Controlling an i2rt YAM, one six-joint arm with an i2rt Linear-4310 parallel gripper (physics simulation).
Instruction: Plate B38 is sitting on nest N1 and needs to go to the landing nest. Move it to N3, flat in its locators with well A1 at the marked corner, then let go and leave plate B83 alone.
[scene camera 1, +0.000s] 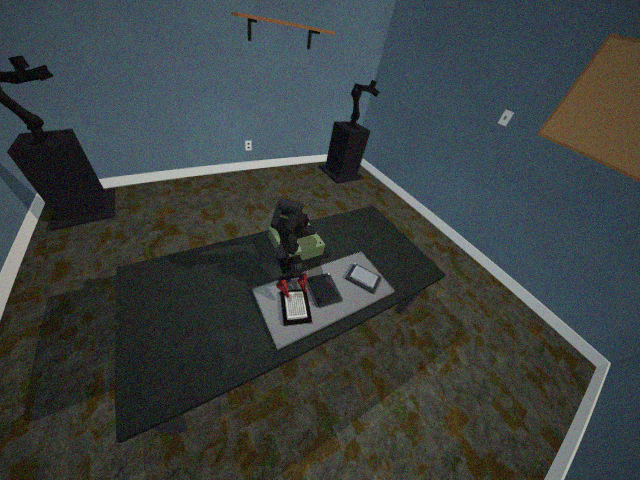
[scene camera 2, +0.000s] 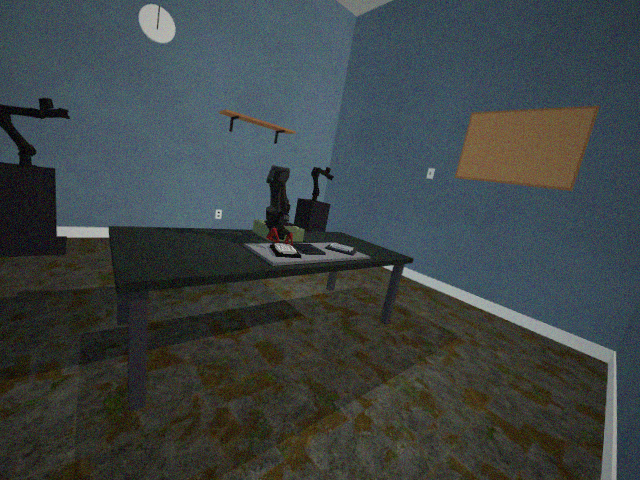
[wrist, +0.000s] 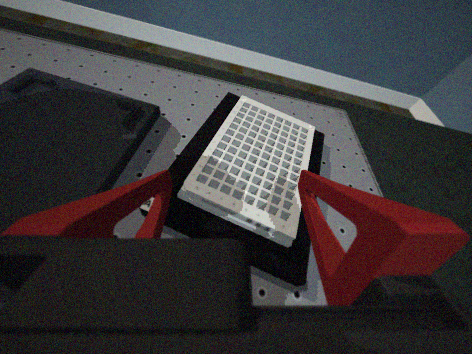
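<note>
A white 96-well plate (scene camera 1: 296, 304) (scene camera 2: 284, 248) (wrist: 255, 162) lies on a black nest (scene camera 1: 284, 312) (wrist: 280, 265) at the left end of the board. Marks on its near side are too blurred to read. My gripper (scene camera 1: 295, 290) (scene camera 2: 282, 242) (wrist: 235, 177) is open, its red fingertips on either side of the plate's near end, with gaps visible in the wrist view. A bare dark nest (scene camera 1: 325, 290) (scene camera 2: 311, 250) (wrist: 65, 135) is in the middle. A second, pale plate (scene camera 1: 363, 276) (scene camera 2: 341, 248) sits on the right nest. I cannot read nest labels or the A1 corner mark.
The nests stand on a grey perforated board (scene camera 1: 273, 335) (wrist: 172, 97) on a dark table (scene camera 1: 196, 330) (scene camera 2: 180, 258). A light green block (scene camera 1: 310, 247) (scene camera 2: 295, 233) is by the arm's base. Two other arms stand on black pedestals (scene camera 1: 62, 175) (scene camera 1: 346, 149) away from the table.
</note>
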